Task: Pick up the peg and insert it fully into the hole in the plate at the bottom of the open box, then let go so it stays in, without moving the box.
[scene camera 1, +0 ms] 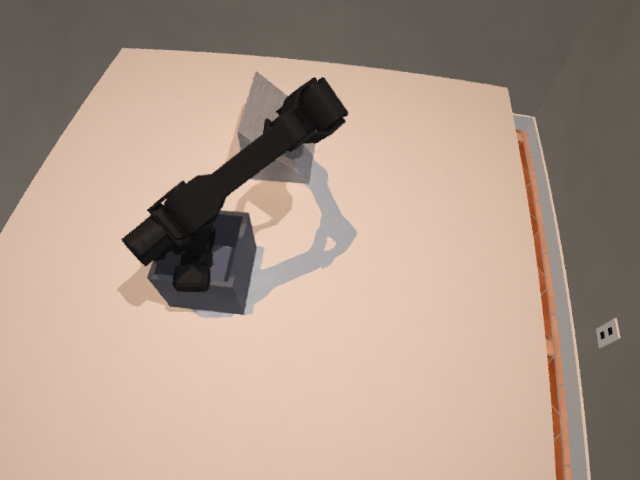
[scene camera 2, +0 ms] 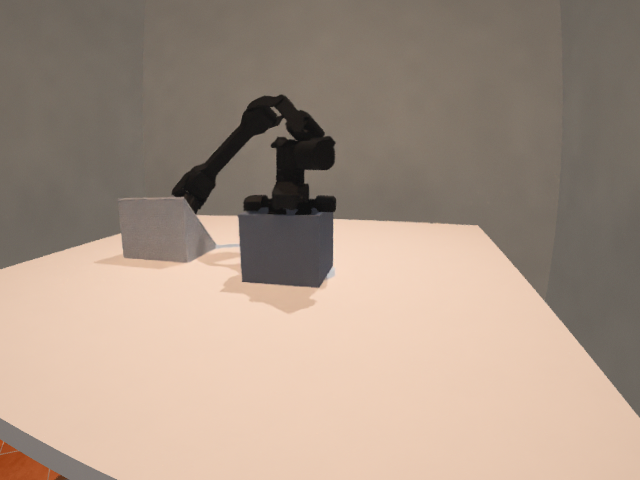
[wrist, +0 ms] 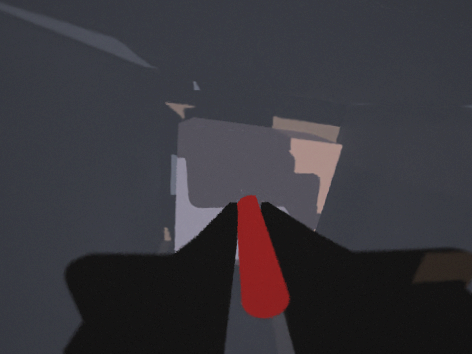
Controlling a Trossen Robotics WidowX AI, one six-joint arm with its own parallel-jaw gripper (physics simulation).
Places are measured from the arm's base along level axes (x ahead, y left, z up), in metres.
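Pixels of known places: gripper, fingertip midpoint: [scene camera 1: 206,263] [wrist: 248,209]; arm's base at its link origin: [scene camera 2: 179,218].
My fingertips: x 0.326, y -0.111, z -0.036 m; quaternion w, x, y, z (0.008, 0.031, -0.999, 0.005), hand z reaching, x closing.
Note:
Ahead of a thing's pixels: the offset from my fingertips to its top centre. Level surfaces: height alone.
The red round peg {dx +0.000, dy +0.001, dz +0.059 m} [wrist: 262,265] stands between the finger pads in the wrist view, its lower end near the fingertips. My gripper [wrist: 248,209] is shut on it, with the fingers down inside the open dark blue-grey box {dx -0.002, dy +0.003, dz +0.073 m} [scene camera 1: 222,299] [scene camera 2: 281,248] [wrist: 100,175]. In scene camera 2 the gripper body is at the height of the box rim, and the front wall hides the fingers and the peg. The plate {dx -0.002, dy +0.003, dz -0.004 m} [scene camera 1: 222,260] [wrist: 240,160] lies at the box bottom, partly in shadow. The hole is hidden behind the peg and fingers, so whether the peg's tip is in it cannot be told.
A grey wedge-shaped block [scene camera 1: 258,111] [scene camera 2: 155,227] with a sloping face stands near the arm's base, behind the box in scene camera 1. The box walls stand around the fingers. The arm reaches over the table {dz -0.065 m} [scene camera 1: 387,310] [scene camera 2: 361,361].

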